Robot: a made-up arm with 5 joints.
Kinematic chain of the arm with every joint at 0, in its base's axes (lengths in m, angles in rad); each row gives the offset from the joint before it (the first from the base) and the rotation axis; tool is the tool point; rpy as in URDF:
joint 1: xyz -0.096 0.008 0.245 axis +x
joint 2: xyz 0 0.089 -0.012 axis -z
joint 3: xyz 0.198 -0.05 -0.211 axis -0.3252 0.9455 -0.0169
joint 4: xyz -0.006 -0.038 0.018 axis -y
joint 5: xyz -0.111 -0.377 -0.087 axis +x
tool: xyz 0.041 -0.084 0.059 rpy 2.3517 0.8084 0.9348
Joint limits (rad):
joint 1: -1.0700..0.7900
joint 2: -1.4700..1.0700
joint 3: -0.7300..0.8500
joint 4: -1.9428..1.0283
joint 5: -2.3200..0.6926
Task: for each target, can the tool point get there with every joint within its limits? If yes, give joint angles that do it. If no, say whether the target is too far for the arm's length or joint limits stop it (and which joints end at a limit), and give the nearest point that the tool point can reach.
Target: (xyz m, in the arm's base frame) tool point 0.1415 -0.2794 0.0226
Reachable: yes | joints 0.4417 -0.0675 0.4059 -0.9740 -0.8677
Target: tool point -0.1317 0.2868 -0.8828
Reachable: no: too far | nearest point -0.1258 -0.0258 -0.4124 | short by 0.565 m
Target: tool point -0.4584 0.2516 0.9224
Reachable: no: joint limits stop it (at a limit: joint 1, joint 3, joint 5) | nearest point -0.4063 -0.1501 0.6098 | short by 0.512 m
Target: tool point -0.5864 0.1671 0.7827
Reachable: no: joint limits stop it (at a limit: joint 1, joint 2, joint 3, joint 5) | nearest point -0.4383 -0.1349 0.5792 | short by 0.393 m
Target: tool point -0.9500 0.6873 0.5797
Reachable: no: too far | nearest point -0.4755 -0.1369 0.5292 | short by 0.952 m
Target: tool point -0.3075 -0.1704 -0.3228
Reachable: yes | joints 0.5930 0.7719 -0.4922 0.7561 0.2974
